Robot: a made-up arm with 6 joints.
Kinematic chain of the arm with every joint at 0, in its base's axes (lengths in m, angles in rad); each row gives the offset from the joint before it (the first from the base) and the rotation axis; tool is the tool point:
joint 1: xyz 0 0 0.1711 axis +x
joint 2: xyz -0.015 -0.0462 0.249 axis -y
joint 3: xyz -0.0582 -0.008 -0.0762 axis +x
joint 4: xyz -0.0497 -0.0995 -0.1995 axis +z
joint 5: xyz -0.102 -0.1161 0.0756 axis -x
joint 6: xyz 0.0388 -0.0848 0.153 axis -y
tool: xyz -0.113 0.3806 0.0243
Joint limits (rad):
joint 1: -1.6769..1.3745
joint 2: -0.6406..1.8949
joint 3: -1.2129..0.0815
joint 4: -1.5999..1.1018
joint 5: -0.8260..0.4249
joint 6: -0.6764..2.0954
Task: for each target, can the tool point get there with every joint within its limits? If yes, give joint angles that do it. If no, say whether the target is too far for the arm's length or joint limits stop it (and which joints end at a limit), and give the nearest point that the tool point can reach.
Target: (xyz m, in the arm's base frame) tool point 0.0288 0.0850 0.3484
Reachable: yes | joints -0.5974 0.5108 -0.6219 -1.3100 -0.3739 1.6299
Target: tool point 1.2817 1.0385 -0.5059
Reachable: no: too far | nearest point 0.2429 0.3523 0.1203 | short by 1.394 m
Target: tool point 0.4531 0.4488 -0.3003
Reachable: no: joint limits stop it (at a limit: joint 1, joint 2, joint 3, joint 5) | nearest point 0.2206 0.2892 0.0541 | short by 0.453 m
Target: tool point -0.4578 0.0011 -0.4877
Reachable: no: joint limits stop it (at a limit: joint 1, joint 4, joint 5) | nearest point -0.2944 -0.0641 -0.0994 | short by 0.426 m
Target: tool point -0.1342 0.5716 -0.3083
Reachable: no: joint limits stop it (at a limit: joint 1, joint 2, joint 3, joint 5, joint 6) | nearest point -0.1613 0.4905 -0.0296 | short by 0.292 m
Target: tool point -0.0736 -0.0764 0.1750
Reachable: yes | joints 0.8533 -0.2925 -0.7213 -1.0760 0.0377 1.3438
